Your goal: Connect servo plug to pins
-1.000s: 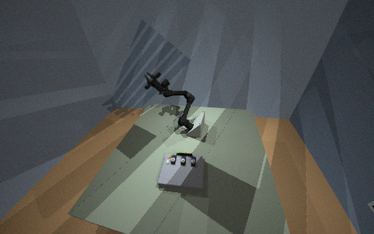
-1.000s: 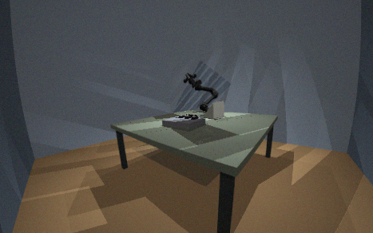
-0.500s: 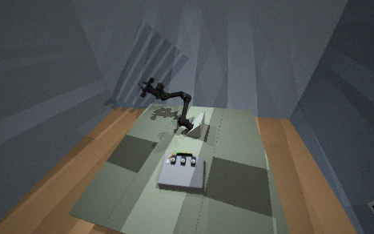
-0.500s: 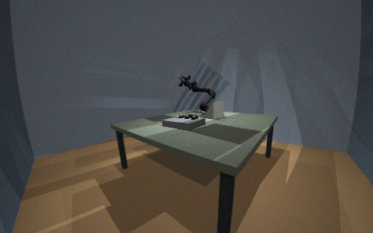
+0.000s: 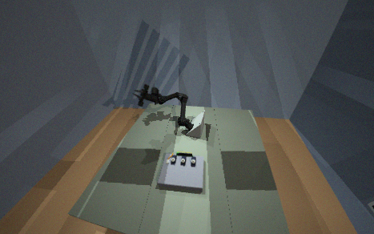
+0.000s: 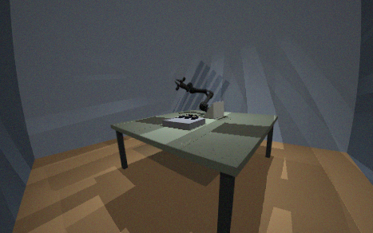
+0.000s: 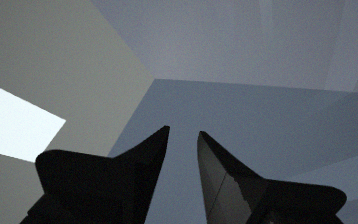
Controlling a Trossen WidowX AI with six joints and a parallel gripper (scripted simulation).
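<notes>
Right now my gripper tip is 400 mm to the right of the green band, 380 mm above it and 250 mm short of it. The rest, counted from my gripper tip: grey printed holder 460 mm to the left, 430 mm below, 400 mm ahead.
</notes>
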